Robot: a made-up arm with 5 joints. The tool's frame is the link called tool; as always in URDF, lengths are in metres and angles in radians.
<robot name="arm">
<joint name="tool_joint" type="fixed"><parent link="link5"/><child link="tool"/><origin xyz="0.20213 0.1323 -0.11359" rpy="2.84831 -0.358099 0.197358"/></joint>
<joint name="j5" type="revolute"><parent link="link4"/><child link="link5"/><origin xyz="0.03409 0.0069 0.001" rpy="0.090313 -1.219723 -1.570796"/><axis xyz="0 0 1"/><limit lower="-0.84" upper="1.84"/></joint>
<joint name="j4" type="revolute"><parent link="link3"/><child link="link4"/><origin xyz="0.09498 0.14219 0.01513" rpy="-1.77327 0 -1.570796"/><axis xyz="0 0 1"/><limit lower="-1.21" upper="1.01"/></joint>
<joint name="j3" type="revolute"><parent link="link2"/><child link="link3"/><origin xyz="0.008 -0.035 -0.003" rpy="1.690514 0.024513 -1.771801"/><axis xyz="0 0 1"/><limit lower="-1.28" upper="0.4"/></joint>
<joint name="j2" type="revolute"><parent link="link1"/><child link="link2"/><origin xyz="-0.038 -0.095 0.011" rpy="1.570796 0 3.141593"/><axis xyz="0 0 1"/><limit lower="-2.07" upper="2.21"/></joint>
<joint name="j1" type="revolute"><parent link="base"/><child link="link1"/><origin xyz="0.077 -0.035 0.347" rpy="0 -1.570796 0"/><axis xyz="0 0 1"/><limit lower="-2.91" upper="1.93"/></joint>
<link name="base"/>
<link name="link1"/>
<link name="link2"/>
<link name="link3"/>
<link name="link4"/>
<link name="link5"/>
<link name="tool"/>
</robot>
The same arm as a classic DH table. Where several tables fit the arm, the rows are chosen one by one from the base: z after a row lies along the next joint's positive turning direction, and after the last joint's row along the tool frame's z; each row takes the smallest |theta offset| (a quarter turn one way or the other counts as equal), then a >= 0, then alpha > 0; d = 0 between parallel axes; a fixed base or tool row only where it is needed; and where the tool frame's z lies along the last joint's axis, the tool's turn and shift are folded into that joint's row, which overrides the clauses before.
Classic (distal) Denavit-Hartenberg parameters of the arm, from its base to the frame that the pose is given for. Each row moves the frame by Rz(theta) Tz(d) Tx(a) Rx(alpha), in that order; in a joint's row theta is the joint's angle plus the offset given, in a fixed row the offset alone. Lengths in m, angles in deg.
base (fixed): theta_offset -90; d 0.347; a 0.035; alpha 90
j1: theta_offset -90; d -0.066; a 0.038; alpha 90
j2: theta_offset 78.31; d -0.0998; a -0.0327; alpha -96.86
j3: theta_offset 88.59; d 0.0196; a -0.1422; alpha -101.6
j4: theta_offset 5.51; d 0.0966; a 0.0346; alpha -69.97
j5: theta_offset -31.33; d 0.1149; a 0.2146; alpha 153.71
tool (fixed): theta_offset 52.31; d 0.2506; a 0; alpha 0
Joint limits (deg, base to tool): -166.73..110.58 -118.6..126.62 -73.34..22.92 -69.33..57.87 -48.13..105.42

